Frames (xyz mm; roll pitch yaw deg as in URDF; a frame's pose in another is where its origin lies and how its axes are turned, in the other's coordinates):
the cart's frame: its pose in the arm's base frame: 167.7 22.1 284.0 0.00 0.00 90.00
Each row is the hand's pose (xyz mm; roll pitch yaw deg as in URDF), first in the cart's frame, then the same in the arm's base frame.
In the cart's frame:
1: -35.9 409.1 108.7 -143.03 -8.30 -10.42
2: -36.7 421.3 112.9 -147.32 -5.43 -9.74
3: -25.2 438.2 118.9 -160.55 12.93 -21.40
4: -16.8 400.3 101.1 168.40 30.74 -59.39
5: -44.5 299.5 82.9 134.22 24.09 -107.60
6: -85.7 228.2 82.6 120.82 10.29 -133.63
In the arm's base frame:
1: -241.4 -13.8 392.7 -143.03 -8.30 79.58
2: -253.6 -14.6 396.9 -147.32 -5.43 80.26
3: -270.5 -3.1 402.9 -160.55 12.93 68.60
4: -232.6 5.3 385.1 168.40 30.74 30.61
5: -131.8 -22.4 366.9 134.22 24.09 -17.60
6: -60.5 -63.6 366.6 120.82 10.29 -43.63

